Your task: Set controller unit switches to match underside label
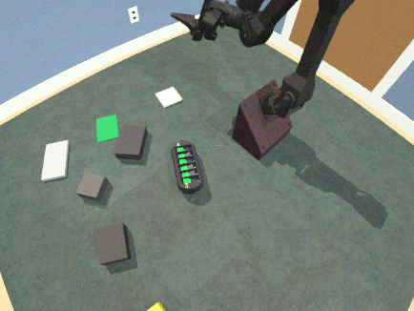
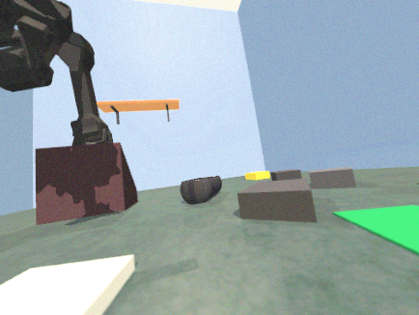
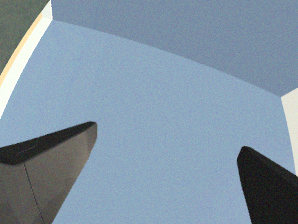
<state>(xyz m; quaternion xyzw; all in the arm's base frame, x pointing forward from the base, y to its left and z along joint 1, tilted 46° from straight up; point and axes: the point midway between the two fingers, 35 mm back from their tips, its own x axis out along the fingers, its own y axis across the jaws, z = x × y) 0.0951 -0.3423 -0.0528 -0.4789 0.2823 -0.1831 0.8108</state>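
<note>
My gripper tip is now 32 cm above the grey block, 25 cm short of it and 9 cm to the right of it. Also, from my gripper tip: yellow piece: 55 cm to the left, 47 cm ahead, 32 cm below; then green plate: 34 cm below, 28 cm ahead, 3 cm to the right.
</note>
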